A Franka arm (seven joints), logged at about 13 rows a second.
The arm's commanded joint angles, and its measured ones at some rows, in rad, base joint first. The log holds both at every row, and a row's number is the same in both.
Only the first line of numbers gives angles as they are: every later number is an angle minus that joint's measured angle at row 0.
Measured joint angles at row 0:
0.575 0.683 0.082 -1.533 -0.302 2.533 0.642
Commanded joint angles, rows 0 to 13:
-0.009 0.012 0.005 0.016 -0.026 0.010 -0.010
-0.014 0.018 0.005 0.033 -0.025 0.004 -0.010
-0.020 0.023 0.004 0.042 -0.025 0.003 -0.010
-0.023 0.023 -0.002 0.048 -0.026 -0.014 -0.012
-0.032 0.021 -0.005 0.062 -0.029 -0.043 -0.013
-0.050 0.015 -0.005 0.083 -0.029 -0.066 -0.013
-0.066 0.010 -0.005 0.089 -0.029 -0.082 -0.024
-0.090 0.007 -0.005 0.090 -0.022 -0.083 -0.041
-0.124 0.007 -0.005 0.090 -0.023 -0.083 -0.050
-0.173 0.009 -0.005 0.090 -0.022 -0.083 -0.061
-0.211 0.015 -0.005 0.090 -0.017 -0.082 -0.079
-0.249 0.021 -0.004 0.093 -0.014 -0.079 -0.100
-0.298 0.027 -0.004 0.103 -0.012 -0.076 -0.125
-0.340 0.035 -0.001 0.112 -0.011 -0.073 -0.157
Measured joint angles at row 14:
-0.266 0.009 -0.026 0.077 -0.001 -0.075 -0.110
